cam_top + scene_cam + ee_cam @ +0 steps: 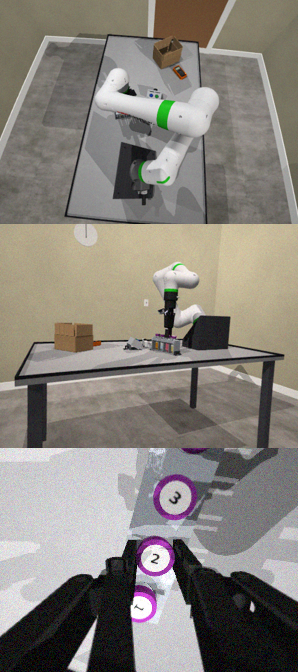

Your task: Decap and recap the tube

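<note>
Now: hand 2 cm above the purple cap marked 2. From my hand the other things lie so: cap 1: 5 cm to the left, 2 cm below, 1 cm behind; then cap 3: 5 cm to the right, 2 cm below, 1 cm ahead; then cap 4: 10 cm to the right, 2 cm below, 2 cm ahead.
</note>
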